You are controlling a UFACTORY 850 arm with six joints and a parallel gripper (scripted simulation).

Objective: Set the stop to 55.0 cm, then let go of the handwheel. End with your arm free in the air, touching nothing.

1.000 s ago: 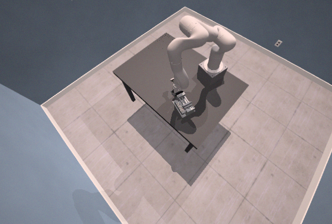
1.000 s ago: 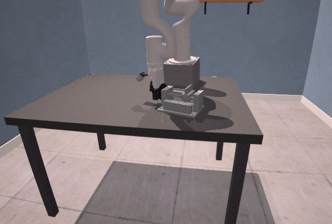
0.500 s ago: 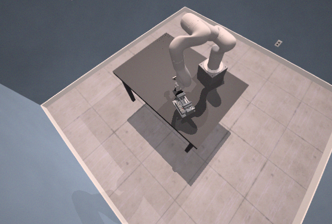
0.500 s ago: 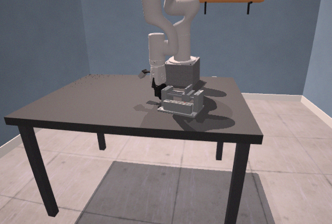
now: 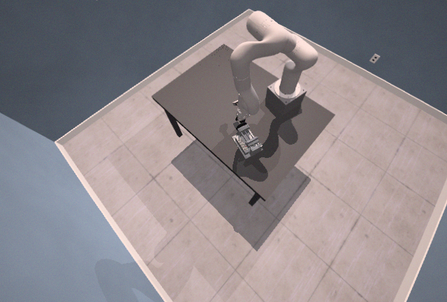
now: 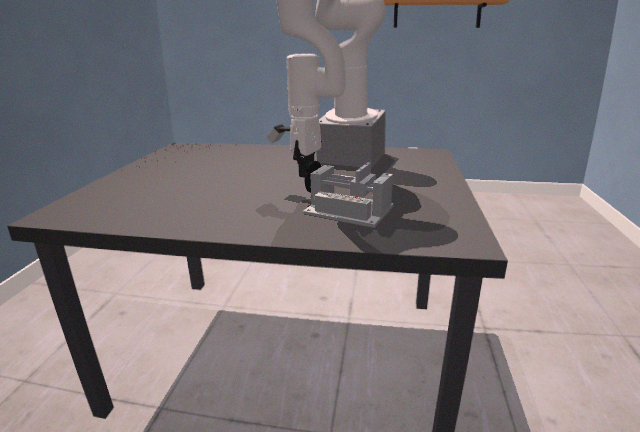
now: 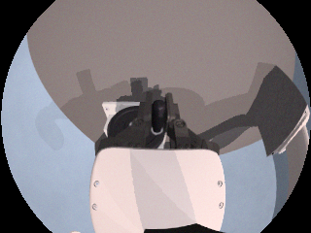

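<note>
My gripper is now 1 cm short of the black handwheel and 2 cm to the right of it. Round my hand: dark handle: 1 cm to the left; then grey stop fixture: 9 cm ahead, 17 cm to the left, 1 cm above.
</note>
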